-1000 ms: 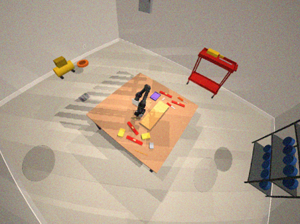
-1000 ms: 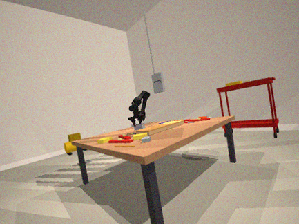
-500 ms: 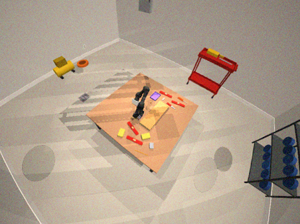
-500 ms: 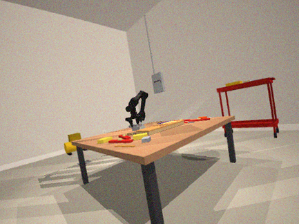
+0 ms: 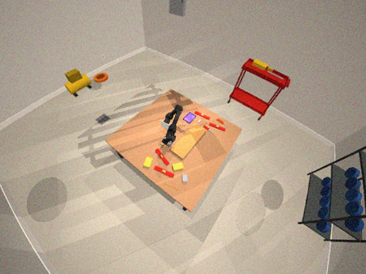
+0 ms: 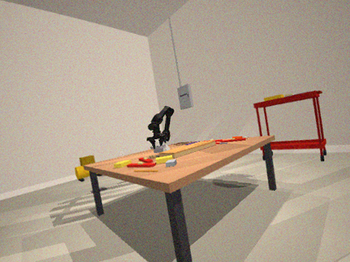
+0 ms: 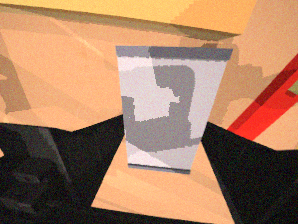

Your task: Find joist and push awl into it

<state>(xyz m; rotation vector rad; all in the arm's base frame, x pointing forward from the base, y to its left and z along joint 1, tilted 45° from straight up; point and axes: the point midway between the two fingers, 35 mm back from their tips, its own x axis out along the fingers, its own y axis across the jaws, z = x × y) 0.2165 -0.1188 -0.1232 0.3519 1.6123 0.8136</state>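
My gripper tip is 3 cm above the grey stud finder and 2 cm short of it. Also, from my gripper tip: small grey block 43 cm ahead, 17 cm to the right, 6 cm below; awl 6 cm below, 4 cm to the right, 1 cm ahead; purple flat tray 51 cm to the left, 9 cm behind, 6 cm below.
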